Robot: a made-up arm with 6 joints.
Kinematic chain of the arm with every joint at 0, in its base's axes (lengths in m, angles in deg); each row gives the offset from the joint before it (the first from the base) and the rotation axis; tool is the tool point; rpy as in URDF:
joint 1: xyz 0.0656 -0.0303 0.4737 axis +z
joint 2: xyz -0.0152 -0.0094 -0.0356 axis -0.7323 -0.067 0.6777
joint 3: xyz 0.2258 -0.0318 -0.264 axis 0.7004 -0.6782 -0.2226
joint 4: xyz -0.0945 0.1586 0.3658 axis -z
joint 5: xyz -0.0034 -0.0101 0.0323 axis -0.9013 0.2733 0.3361
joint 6: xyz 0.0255 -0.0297 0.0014 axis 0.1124 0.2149 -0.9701
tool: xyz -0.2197 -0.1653 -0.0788 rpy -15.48 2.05 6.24
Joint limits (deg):
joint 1: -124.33..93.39
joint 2: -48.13..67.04
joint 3: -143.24..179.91
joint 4: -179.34..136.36
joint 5: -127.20..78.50
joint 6: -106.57..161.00
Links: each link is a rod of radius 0.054 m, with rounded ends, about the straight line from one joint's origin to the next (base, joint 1, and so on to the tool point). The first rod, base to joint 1, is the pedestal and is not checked.
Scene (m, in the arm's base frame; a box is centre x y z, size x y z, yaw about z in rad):
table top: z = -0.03
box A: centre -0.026 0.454 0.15 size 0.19 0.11 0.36 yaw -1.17
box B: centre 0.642 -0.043 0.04 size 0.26 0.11 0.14 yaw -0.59
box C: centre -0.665 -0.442 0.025 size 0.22 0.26 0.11 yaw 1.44
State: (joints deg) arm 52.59 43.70 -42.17 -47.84 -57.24 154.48
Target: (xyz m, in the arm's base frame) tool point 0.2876 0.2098 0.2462
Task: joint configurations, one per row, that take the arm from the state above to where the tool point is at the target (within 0.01 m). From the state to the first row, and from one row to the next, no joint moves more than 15 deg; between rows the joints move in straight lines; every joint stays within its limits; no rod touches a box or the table.
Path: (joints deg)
1: 49.25 42.10 -33.06 -58.49 -58.57 147.44
2: 45.91 40.50 -23.95 -69.15 -59.90 140.40
3: 42.57 38.90 -14.84 -79.80 -61.24 133.35
4: 30.43 35.69 -14.39 -78.51 -52.67 138.88
5: 18.29 32.48 -13.95 -77.22 -44.11 144.41
6: 6.15 29.27 -13.50 -75.92 -35.55 149.94
7: -5.99 26.06 -13.06 -74.63 -26.98 155.47
8: -18.13 22.85 -12.61 -73.34 -18.42 161.00
9: -25.31 22.82 -17.76 -67.81 -5.51 157.90
10: -32.49 22.78 -22.92 -62.29 7.39 154.81
11: -39.68 22.75 -28.07 -56.77 20.30 151.71
12: -46.86 22.72 -33.23 -51.24 33.21 148.62
13: -54.04 22.68 -38.38 -45.72 46.11 145.52

